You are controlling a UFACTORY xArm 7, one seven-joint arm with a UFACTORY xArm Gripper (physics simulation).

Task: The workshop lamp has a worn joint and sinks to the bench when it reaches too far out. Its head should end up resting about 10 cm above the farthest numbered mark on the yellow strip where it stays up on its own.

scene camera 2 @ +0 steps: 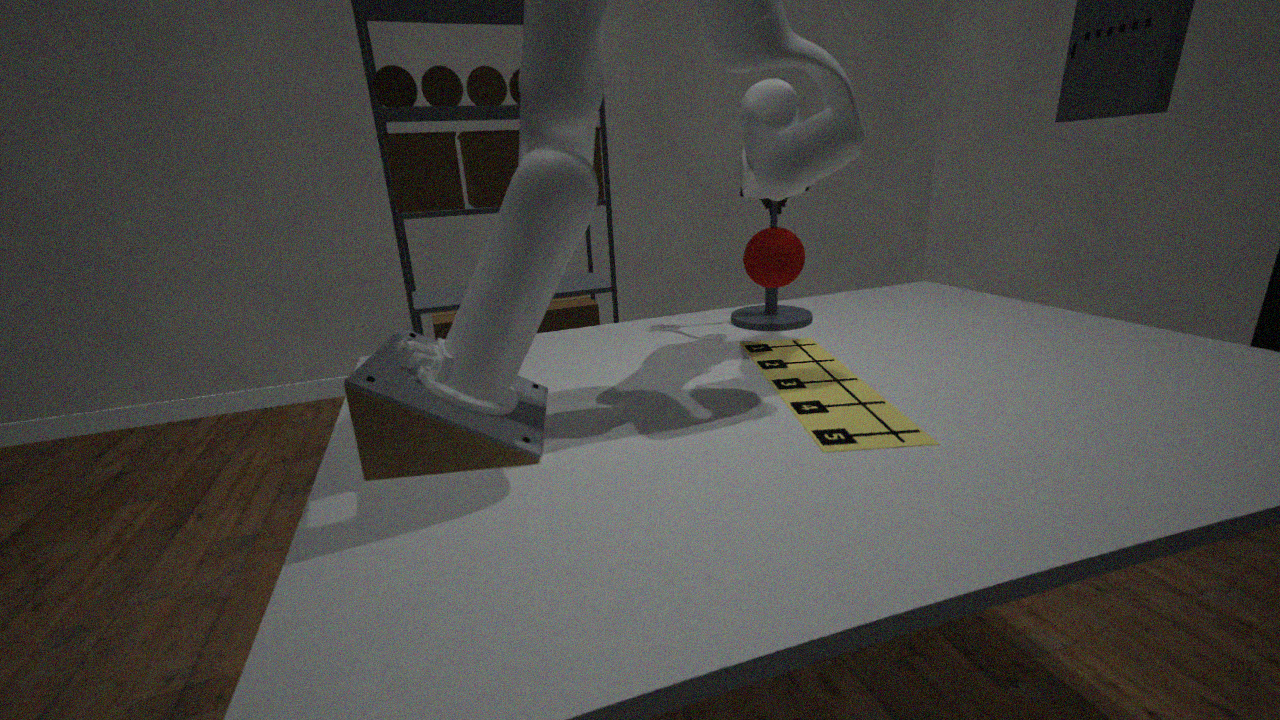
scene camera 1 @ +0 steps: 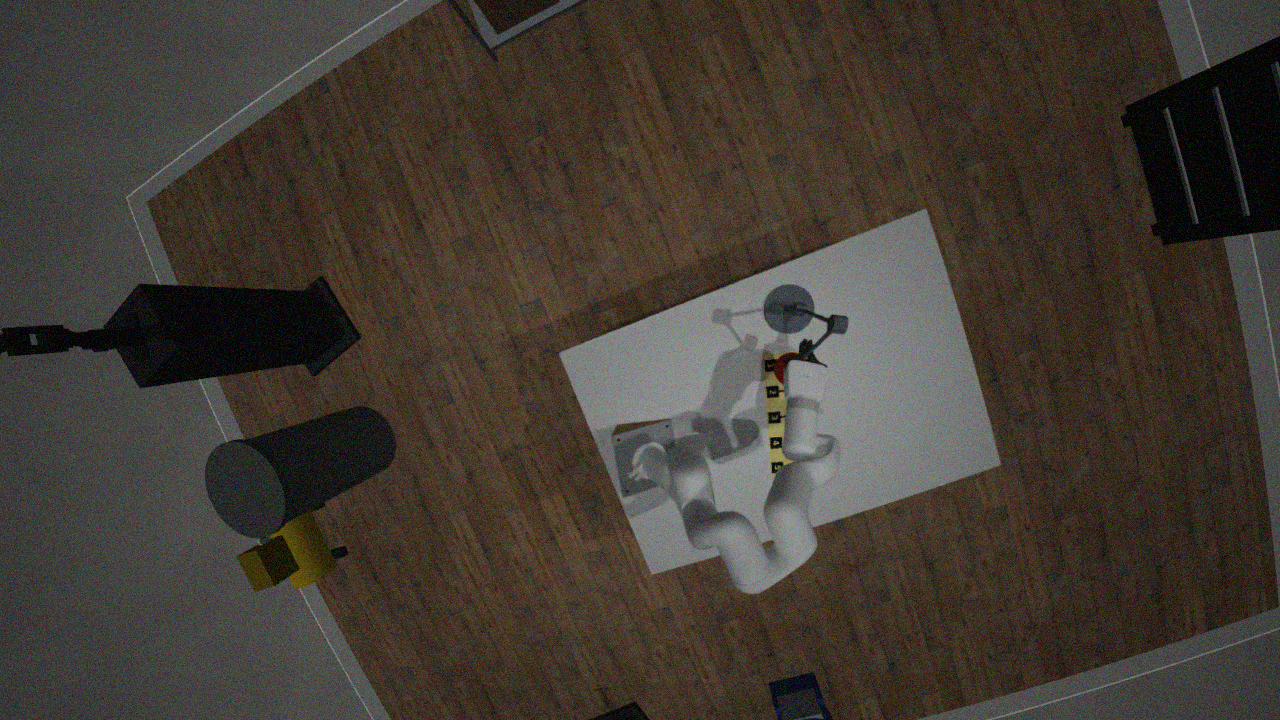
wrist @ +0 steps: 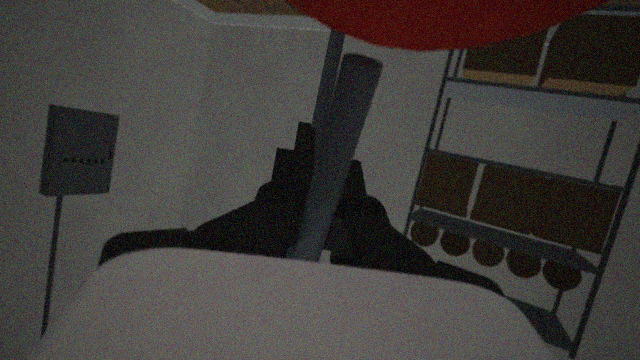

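Pixels of known places: gripper, fingertip midpoint: (scene camera 2: 775,206) (scene camera 1: 806,341) (wrist: 316,153); arm's base, link origin: (scene camera 2: 468,388) (scene camera 1: 649,459).
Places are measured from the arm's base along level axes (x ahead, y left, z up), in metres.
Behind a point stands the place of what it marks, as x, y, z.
The lamp's round grey base (scene camera 1: 788,308) {0.647, 0.185, -0.018} (scene camera 2: 771,317) {0.637, 0.156, -0.049} stands on the bench beside the 1 end of the yellow strip (scene camera 1: 773,429) {0.406, -0.147, -0.062} (scene camera 2: 854,420) {0.404, -0.255, -0.061}. The strip is numbered 1 to 5, with 5 farthest from the base. The lamp's jointed grey arm (scene camera 1: 816,315) (wrist: 340,135) bends at a joint block. The red ball-shaped head (scene camera 1: 785,368) (scene camera 2: 774,257) {0.506, 0.006, 0.101} (wrist: 450,20) {0.529, 0.041, 0.141} is raised over the mark 1 end, partly hidden by my arm in the overhead view. My gripper (scene camera 1: 806,347) {0.600, 0.109, 0.168} (scene camera 2: 774,205) {0.600, 0.109, 0.168} (wrist: 316,153) {0.600, 0.109, 0.168} points down above the head and is shut on the lamp's grey arm rod.
My white arm rises from a wedge-shaped mount (scene camera 2: 447,447) {-0.051, -0.088, -0.031} at the bench's (scene camera 1: 895,358) {0.867, -0.151, -0.062} (scene camera 2: 626,573) {0.026, -0.353, -0.062} left side and arches over the strip. A shelf rack (scene camera 2: 447,113) stands behind the bench. A grey panel (scene camera 2: 1123,62) (wrist: 80,150) is at the back.
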